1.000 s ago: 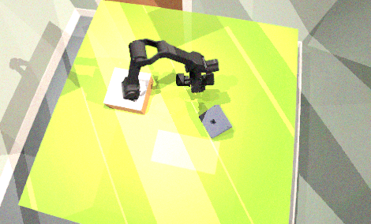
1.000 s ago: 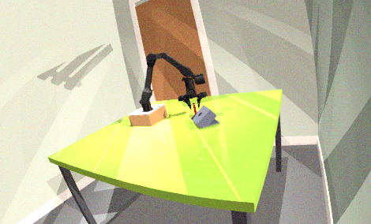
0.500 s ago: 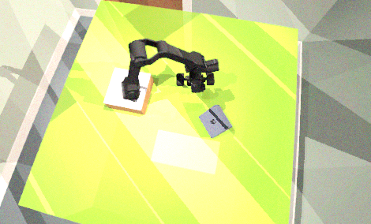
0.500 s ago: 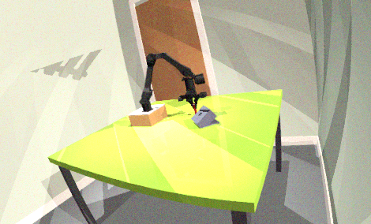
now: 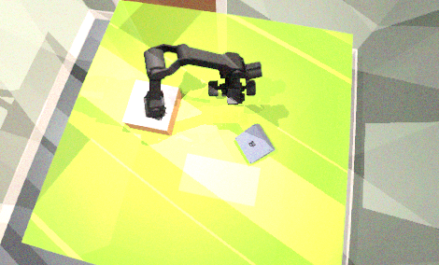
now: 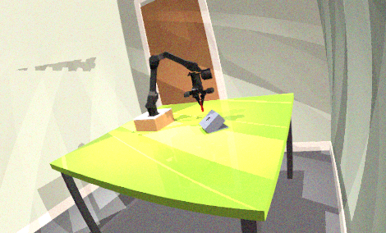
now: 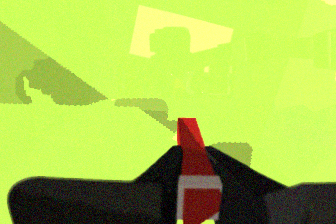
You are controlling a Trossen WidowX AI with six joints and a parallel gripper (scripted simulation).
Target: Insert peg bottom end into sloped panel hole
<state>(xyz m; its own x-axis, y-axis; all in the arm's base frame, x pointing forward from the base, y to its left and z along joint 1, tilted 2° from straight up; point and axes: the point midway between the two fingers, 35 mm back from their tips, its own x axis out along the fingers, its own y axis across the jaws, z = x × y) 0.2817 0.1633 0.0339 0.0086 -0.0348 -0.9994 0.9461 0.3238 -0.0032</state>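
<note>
Right now the sloped panel is 150 mm to the right of my gripper tip, 150 mm ahead of it and 60 mm below it. From my gripper tip the other things lie so: red peg (20 mm above).
</note>
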